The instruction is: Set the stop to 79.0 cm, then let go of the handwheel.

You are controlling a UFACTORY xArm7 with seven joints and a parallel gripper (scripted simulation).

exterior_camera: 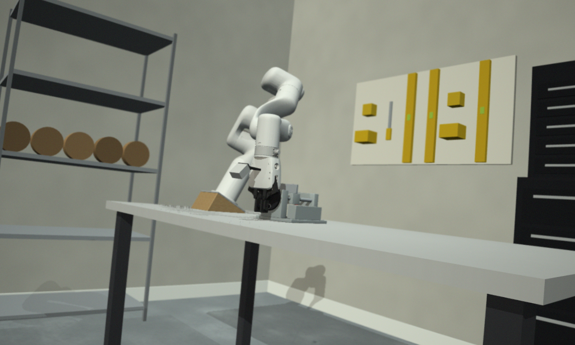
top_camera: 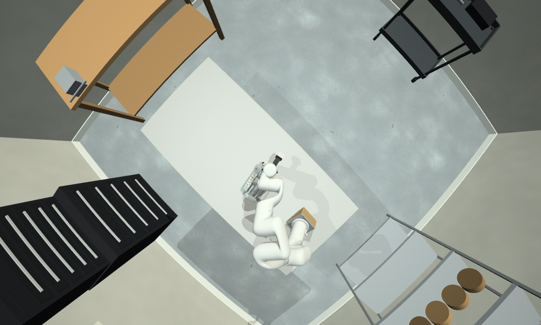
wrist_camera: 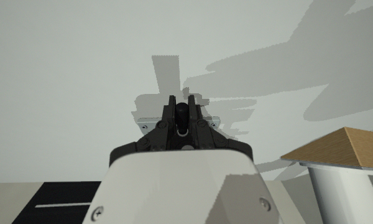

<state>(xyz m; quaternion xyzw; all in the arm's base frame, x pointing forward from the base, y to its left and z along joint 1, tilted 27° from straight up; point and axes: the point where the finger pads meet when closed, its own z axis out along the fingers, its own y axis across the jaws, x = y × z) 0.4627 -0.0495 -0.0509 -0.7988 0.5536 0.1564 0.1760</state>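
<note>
Now: the black handwheel 10 mm behind my hand, 20 mm to the left of it and 10 mm above it.
</note>
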